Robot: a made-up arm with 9 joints.
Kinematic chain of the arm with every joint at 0, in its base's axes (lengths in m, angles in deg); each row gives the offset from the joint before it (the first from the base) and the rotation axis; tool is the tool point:
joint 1: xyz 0 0 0.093 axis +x
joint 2: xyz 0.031 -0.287 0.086 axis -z
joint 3: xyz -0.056 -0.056 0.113 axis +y
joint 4: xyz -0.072 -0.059 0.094 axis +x
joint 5: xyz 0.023 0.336 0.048 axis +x
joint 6: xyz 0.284 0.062 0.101 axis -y
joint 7: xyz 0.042 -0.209 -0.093 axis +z
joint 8: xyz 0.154 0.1 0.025 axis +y
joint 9: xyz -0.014 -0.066 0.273 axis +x
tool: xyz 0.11 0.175 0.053
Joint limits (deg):
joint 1: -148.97..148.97
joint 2: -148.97..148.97
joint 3: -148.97..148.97
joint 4: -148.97..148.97
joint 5: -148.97..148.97
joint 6: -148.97..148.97
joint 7: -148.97..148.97
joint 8: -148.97..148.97
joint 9: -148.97..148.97
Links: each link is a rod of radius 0.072 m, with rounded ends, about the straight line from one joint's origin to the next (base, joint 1, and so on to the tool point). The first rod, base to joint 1, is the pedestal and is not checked.
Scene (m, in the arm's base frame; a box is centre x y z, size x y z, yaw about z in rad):
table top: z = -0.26
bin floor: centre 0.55 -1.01 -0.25 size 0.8 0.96 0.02 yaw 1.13
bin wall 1: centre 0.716 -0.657 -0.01 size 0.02 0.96 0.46 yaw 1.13
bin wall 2: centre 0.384 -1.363 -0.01 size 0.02 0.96 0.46 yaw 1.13
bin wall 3: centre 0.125 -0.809 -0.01 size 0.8 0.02 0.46 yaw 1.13
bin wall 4: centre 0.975 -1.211 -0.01 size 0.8 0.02 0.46 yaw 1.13
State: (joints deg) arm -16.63 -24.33 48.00 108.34 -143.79 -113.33 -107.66 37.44 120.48
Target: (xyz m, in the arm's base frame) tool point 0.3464 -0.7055 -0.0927
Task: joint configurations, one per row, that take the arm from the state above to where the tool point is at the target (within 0.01 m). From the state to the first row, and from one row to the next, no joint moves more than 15 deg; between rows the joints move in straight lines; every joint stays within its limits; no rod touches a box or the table.
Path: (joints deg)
1: -19.24 -15.88 41.57 120.65 -136.29 -125.21 -103.71 31.74 109.54
2: -21.86 -7.42 35.15 132.95 -128.78 -137.09 -99.75 26.04 98.60
3: -24.47 1.03 28.72 145.26 -121.28 -148.97 -95.80 20.34 87.67
4: -17.87 -7.34 38.89 142.62 -112.29 -148.73 -97.48 10.68 92.53
5: -11.27 -15.72 49.06 139.98 -103.29 -148.49 -99.17 1.01 97.40
6: -4.67 -24.09 59.23 137.34 -94.30 -148.25 -100.85 -8.65 102.27

